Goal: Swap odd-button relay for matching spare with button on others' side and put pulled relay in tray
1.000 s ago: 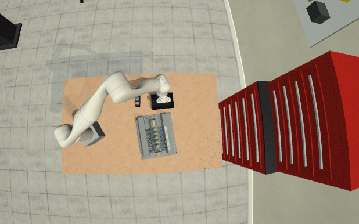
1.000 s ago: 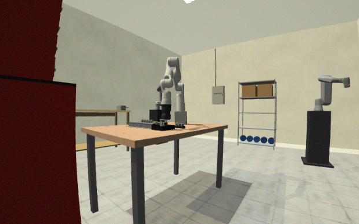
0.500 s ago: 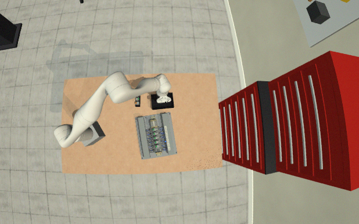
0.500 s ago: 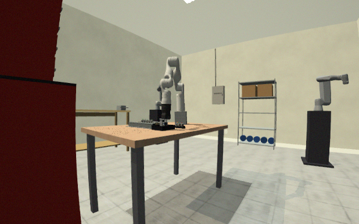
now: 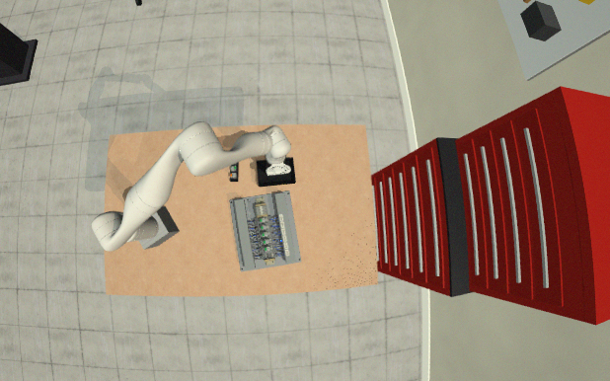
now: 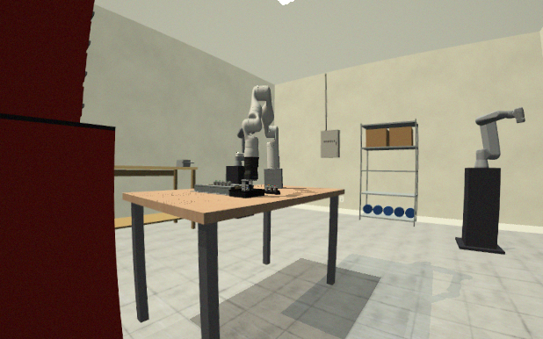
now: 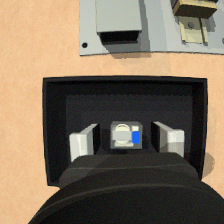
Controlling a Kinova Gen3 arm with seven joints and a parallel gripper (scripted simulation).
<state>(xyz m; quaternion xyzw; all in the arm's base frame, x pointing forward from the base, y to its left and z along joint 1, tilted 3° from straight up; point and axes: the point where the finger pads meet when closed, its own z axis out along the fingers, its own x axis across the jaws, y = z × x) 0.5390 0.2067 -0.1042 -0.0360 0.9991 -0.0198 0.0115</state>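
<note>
Right now my hand is 20 mm above the black tray. Also, from my hand: small black spare holder 180 mm behind, 30 mm to the left, 30 mm below.
</note>
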